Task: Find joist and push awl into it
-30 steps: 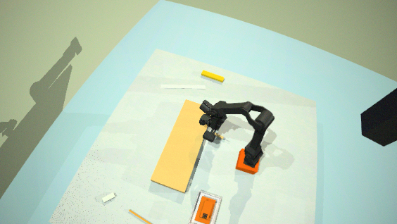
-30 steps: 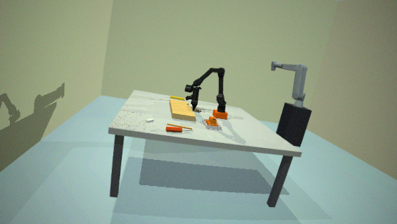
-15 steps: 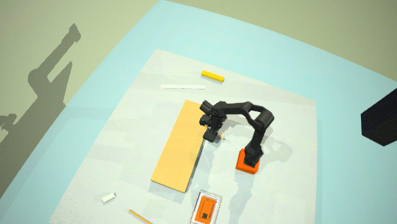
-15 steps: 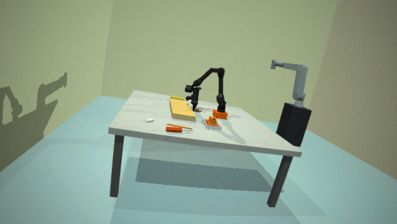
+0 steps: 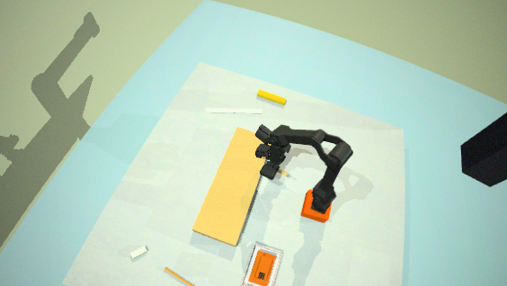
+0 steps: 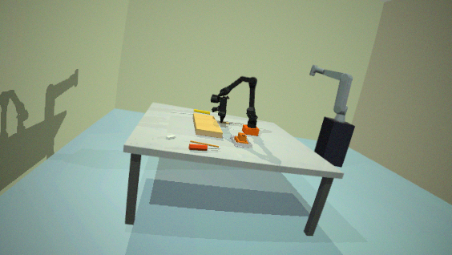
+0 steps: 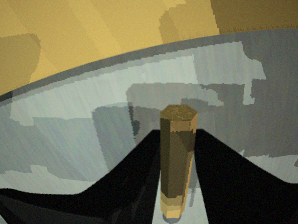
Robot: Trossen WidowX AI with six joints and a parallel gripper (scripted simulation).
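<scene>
Right now my gripper tip is 6 cm past the short pencil-like stick and 1 cm below it. Round my gripper tip: yellow bar (40 cm to the right, 19 cm ahead, 2 cm below); then tray (41 cm to the left, 13 cm behind, 1 cm below); then stud finder (42 cm to the left, 13 cm behind, 2 cm above).
</scene>
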